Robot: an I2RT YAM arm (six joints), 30 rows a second.
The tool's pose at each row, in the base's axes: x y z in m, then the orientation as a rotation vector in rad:
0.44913, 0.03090, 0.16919, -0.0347, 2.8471, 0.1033
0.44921, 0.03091, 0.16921, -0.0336, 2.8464, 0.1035
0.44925, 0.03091, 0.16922, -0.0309, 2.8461, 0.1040
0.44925, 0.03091, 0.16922, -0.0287, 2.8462, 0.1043
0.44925, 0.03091, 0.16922, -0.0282, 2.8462, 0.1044
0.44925, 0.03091, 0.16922, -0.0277, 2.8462, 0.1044
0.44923, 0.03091, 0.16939, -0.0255, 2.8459, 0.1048
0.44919, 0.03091, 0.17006, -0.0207, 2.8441, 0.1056
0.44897, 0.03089, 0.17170, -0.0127, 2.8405, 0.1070
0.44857, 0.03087, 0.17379, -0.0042, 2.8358, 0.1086
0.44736, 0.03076, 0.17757, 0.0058, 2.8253, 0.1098
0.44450, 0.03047, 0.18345, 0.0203, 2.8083, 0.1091
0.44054, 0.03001, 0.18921, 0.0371, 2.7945, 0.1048
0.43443, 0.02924, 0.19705, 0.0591, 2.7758, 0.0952
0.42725, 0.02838, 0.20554, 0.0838, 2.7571, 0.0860
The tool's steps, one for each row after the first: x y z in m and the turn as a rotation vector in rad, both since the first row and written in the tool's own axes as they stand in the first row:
-0.00008, 0.00001, 0.00000, 0.0000, -0.0007, 0.0007
-0.00012, 0.00001, 0.00001, -0.0001, -0.0011, 0.0026
-0.00012, 0.00001, 0.00001, -0.0001, -0.0011, 0.0042
-0.00012, 0.00001, 0.00001, -0.0001, -0.0011, 0.0045
-0.00012, 0.00001, 0.00001, -0.0001, -0.0011, 0.0049
-0.00015, 0.00002, -0.00016, -0.0001, -0.0015, 0.0064
-0.00031, 0.00007, -0.00081, -0.0002, -0.0034, 0.0097
-0.00057, 0.00016, -0.00244, -0.0004, -0.0072, 0.0152
-0.00079, 0.00030, -0.00456, -0.0007, -0.0121, 0.0211
-0.00072, 0.00049, -0.00852, -0.0007, -0.0228, 0.0277
0.00032, 0.00069, -0.01498, 0.0010, -0.0401, 0.0372
0.00245, 0.00076, -0.02165, 0.0056, -0.0543, 0.0480
0.00604, 0.00073, -0.03095, 0.0143, -0.0734, 0.0619
0.01048, 0.00069, -0.04118, 0.0231, -0.0924, 0.0779

